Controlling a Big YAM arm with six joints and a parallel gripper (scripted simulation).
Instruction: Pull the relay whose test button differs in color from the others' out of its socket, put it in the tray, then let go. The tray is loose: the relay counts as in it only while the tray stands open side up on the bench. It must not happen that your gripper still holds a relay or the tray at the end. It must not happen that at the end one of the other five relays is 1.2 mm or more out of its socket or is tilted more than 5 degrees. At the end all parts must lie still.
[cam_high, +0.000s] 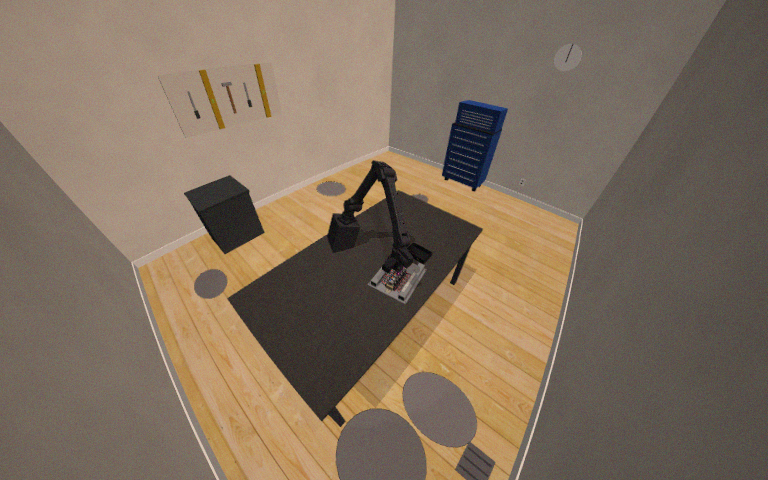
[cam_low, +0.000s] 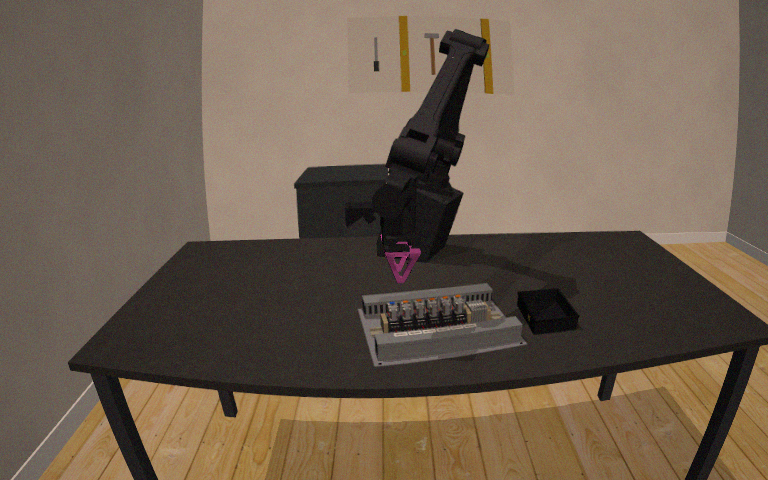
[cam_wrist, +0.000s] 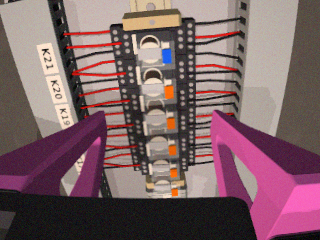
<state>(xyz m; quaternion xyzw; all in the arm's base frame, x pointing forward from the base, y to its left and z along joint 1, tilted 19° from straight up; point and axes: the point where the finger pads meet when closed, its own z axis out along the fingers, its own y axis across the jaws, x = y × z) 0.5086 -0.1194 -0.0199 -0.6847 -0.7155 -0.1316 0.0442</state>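
Now: the relay 1 cm to the right of my hand and 9 cm below it. From my hand the other things lie so: black tray: 2 cm behind, 34 cm to the left, 12 cm below.
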